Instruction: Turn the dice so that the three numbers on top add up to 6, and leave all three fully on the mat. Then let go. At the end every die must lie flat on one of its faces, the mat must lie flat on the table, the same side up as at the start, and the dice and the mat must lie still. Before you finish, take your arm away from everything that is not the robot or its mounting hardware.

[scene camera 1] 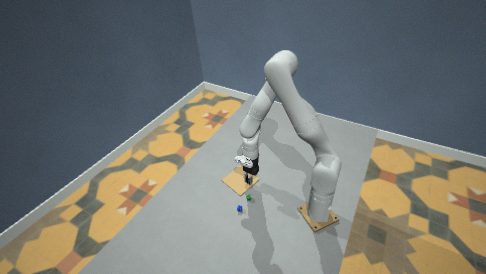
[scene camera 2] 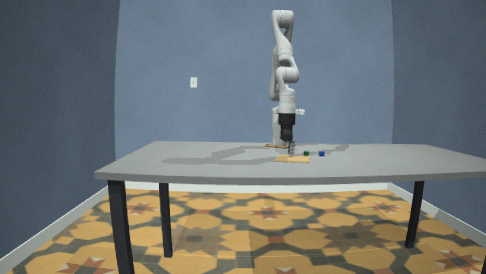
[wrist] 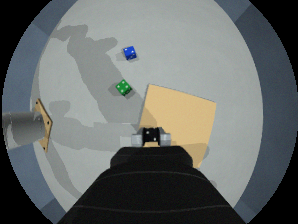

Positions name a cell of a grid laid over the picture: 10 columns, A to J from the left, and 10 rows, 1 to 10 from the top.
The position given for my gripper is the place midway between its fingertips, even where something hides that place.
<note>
In view: my gripper (wrist: F6) and a tan mat (wrist: G6).
</note>
